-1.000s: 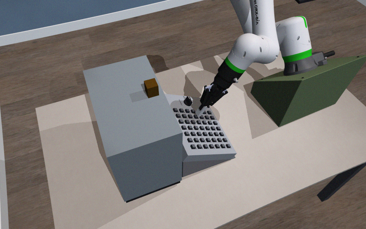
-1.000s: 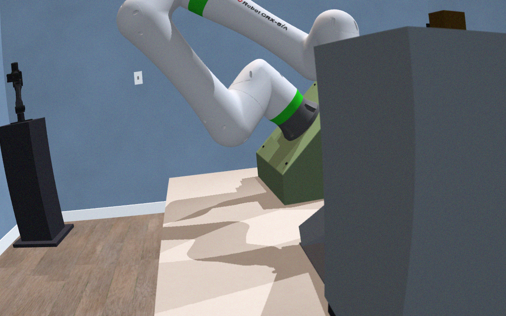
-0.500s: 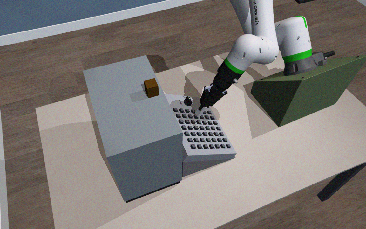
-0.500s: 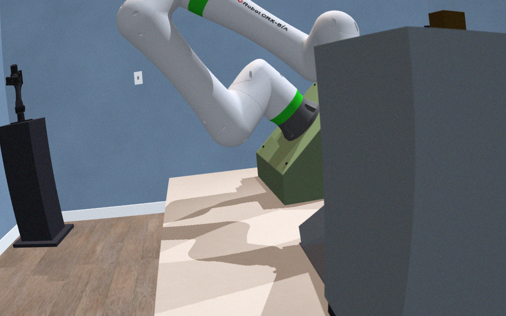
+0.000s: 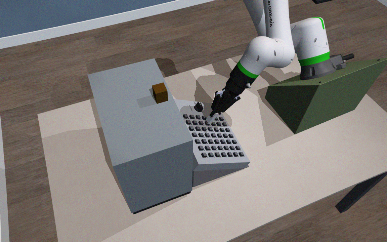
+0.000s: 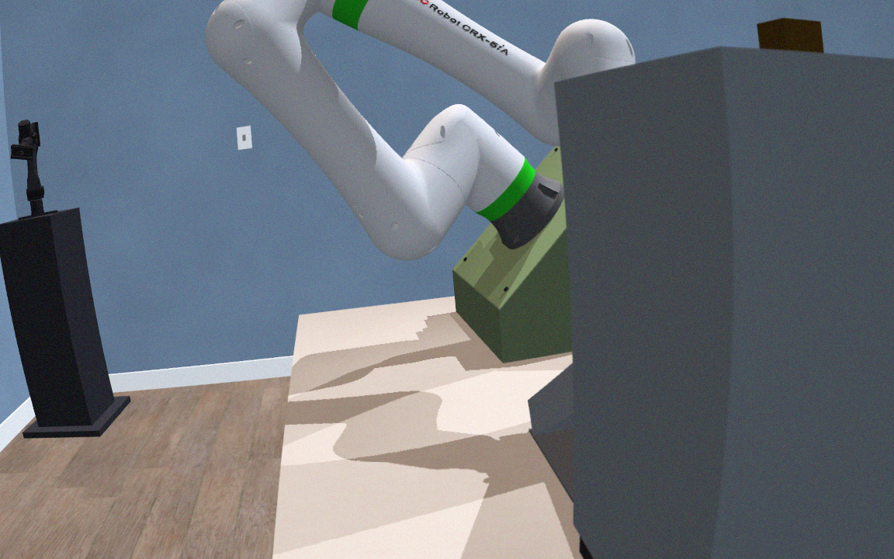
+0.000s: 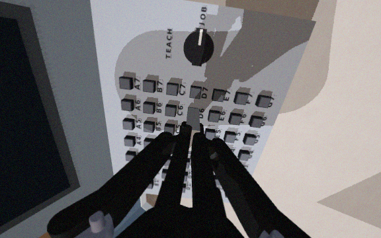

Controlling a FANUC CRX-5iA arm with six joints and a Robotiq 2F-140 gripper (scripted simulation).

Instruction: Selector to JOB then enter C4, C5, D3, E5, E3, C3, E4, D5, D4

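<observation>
The C5 key is 5 cm ahead of my hand, 4 cm to the left of it and 2 cm below it. Round my hand: selector knob 3 cm ahead, 10 cm to the right, 3 cm below.
</observation>
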